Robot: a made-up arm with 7 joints. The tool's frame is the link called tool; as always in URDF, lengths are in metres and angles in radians. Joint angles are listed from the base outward. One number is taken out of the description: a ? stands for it. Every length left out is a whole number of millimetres.
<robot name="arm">
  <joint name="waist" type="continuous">
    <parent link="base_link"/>
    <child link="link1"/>
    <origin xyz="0 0 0.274"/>
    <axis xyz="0 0 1"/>
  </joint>
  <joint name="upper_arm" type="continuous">
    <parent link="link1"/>
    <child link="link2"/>
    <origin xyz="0 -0.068 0"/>
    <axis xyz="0 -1 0"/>
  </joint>
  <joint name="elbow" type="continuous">
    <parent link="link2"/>
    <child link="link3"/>
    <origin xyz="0 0 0.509"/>
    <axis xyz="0 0 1"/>
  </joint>
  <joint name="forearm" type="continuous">
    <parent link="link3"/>
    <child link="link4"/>
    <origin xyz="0.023 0.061 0"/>
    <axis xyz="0 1 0"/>
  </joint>
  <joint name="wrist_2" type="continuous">
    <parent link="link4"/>
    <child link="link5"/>
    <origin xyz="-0.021 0 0.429"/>
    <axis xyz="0 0 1"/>
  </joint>
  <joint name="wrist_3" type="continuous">
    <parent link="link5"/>
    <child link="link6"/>
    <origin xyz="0 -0.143 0"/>
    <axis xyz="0 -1 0"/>
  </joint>
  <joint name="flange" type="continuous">
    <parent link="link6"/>
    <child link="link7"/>
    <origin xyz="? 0 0.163"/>
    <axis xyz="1 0 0"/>
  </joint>
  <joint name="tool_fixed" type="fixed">
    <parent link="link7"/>
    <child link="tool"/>
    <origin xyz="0 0 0" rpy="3.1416 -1.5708 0"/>
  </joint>
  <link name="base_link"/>
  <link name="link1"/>
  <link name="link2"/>
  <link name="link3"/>
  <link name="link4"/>
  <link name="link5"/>
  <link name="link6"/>
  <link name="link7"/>
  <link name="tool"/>
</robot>
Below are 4 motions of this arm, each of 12 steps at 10 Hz.
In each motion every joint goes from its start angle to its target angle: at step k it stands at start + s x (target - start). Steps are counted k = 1, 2, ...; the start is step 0. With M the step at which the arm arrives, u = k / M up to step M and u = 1 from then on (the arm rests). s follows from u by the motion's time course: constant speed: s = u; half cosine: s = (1 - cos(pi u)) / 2; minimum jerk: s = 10 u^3 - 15 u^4 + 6 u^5.
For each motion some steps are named. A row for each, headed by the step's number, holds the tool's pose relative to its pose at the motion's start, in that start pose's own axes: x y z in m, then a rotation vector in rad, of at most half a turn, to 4 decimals.
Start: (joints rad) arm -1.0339 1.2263 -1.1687 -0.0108 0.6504 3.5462 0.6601
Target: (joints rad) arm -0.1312 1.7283 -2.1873 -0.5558 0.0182 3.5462 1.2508
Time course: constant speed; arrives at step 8
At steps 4, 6, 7, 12:
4: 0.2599 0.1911 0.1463 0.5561 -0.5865 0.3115
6: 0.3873 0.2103 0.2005 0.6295 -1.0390 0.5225
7: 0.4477 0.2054 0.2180 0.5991 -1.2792 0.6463
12: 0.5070 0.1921 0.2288 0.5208 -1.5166 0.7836

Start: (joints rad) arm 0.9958 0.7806 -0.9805 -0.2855 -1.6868 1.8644 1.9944
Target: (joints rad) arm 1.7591 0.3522 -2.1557 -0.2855 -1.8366 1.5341 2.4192
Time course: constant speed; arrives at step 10
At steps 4, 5, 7, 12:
4: -0.3142 -0.0466 -0.0327 -0.0823 -0.2628 -0.0321
5: -0.3828 -0.0725 -0.0539 -0.0836 -0.3135 -0.0376
7: -0.5014 -0.1391 -0.1063 -0.0650 -0.3930 -0.0440
12: -0.6247 -0.2660 -0.1948 0.0071 -0.4521 -0.0384

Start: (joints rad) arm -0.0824 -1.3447 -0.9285 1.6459 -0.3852 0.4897 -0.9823
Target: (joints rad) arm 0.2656 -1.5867 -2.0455 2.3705 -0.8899 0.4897 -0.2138
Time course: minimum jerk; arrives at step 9
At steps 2, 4, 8, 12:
2: -0.0250 -0.0046 0.0219 0.0130 -0.1080 0.0817
4: -0.1617 -0.0482 0.0810 0.0398 -0.5244 0.4445
8: -0.4232 -0.2658 0.0766 0.0524 -1.0972 1.1634
12: -0.4270 -0.2717 0.0759 0.0530 -1.1053 1.1776

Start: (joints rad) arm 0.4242 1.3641 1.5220 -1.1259 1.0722 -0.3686 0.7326
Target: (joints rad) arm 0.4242 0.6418 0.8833 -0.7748 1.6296 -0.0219 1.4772
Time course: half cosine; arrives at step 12
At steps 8, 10, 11, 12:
8: 0.0536 0.3846 -0.1787 -0.0708 0.1926 0.9677
10: 0.0244 0.4999 -0.2544 -0.0385 0.2772 1.2386
11: 0.0123 0.5314 -0.2771 -0.0251 0.3032 1.3136
12: 0.0077 0.5421 -0.2850 -0.0200 0.3123 1.3393

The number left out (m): 0.022
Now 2 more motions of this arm.
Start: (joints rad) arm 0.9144 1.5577 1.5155 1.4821 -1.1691 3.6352 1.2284
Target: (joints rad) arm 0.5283 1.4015 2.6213 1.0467 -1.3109 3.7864 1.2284
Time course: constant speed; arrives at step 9
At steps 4, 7, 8, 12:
4: -0.0624 0.0958 0.0258 0.4136 0.3353 0.0521
7: -0.0785 0.1408 0.0289 0.6632 0.6351 -0.0180
8: -0.0786 0.1526 0.0236 0.7320 0.7397 -0.0624
12: -0.0770 0.1633 0.0144 0.7927 0.8452 -0.1171

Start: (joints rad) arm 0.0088 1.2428 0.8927 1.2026 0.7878 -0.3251 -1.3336
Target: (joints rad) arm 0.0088 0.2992 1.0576 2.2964 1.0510 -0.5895 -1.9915
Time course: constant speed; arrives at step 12
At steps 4, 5, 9, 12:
4: -0.2467 0.0519 0.2366 0.5194 0.4047 0.0426
5: -0.2867 0.0357 0.3016 0.6365 0.5259 0.0466
9: -0.3538 -0.1154 0.5187 1.0417 1.0734 0.0633
12: -0.3294 -0.2788 0.5919 1.2745 1.5306 0.1035

